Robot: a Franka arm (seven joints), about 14 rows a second.
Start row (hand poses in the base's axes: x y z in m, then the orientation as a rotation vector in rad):
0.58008, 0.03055, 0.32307, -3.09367, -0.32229, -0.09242
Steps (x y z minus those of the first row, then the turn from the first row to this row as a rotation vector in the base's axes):
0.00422, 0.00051, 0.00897, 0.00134, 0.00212, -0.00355
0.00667, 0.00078, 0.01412, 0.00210, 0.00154, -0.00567
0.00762, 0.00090, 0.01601, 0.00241, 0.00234, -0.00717
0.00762, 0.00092, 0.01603, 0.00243, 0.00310, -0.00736
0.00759, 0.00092, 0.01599, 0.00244, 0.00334, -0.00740
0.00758, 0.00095, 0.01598, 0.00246, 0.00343, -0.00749
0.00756, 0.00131, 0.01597, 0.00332, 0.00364, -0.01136
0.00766, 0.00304, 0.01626, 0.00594, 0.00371, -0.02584
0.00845, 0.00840, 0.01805, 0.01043, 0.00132, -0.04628
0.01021, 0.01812, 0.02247, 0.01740, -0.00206, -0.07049
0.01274, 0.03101, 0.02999, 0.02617, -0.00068, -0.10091
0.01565, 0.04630, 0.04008, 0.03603, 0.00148, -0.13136
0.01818, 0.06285, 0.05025, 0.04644, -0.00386, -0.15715
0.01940, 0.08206, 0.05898, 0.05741, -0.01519, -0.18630
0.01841, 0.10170, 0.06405, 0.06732, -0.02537, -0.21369
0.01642, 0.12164, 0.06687, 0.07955, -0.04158, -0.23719
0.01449, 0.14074, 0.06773, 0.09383, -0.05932, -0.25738
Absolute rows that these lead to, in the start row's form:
0.58430, 0.03106, 0.33204, -3.09290, -0.31654, -0.08940
0.58675, 0.03133, 0.33719, -3.09257, -0.31318, -0.09045
0.58770, 0.03145, 0.33908, -3.09250, -0.31079, -0.08929
0.58770, 0.03147, 0.33910, -3.09247, -0.31047, -0.08812
0.58767, 0.03147, 0.33906, -3.09246, -0.31040, -0.08775
0.58766, 0.03150, 0.33905, -3.09245, -0.31026, -0.08761
0.58764, 0.03186, 0.33904, -3.09229, -0.30416, -0.08749
0.58774, 0.03359, 0.33933, -3.09224, -0.28144, -0.08808
0.58853, 0.03895, 0.34112, -3.09123, -0.24939, -0.09284
0.59029, 0.04867, 0.34554, -3.08799, -0.21132, -0.09952
0.59282, 0.06156, 0.35306, -3.08296, -0.16347, -0.09919
0.59573, 0.07685, 0.36315, -3.07608, -0.11565, -0.09778
0.59826, 0.09340, 0.37332, -3.06800, -0.07537, -0.10781
0.59948, 0.11261, 0.38205, -3.05924, -0.03027, -0.12701
0.59849, 0.13225, 0.38712, -3.05069, 0.01190, -0.14417
0.59650, 0.15219, 0.38994, -3.03928, 0.04791, -0.17051
0.59457, 0.17129, 0.39080, -3.02523, 0.07870, -0.19909

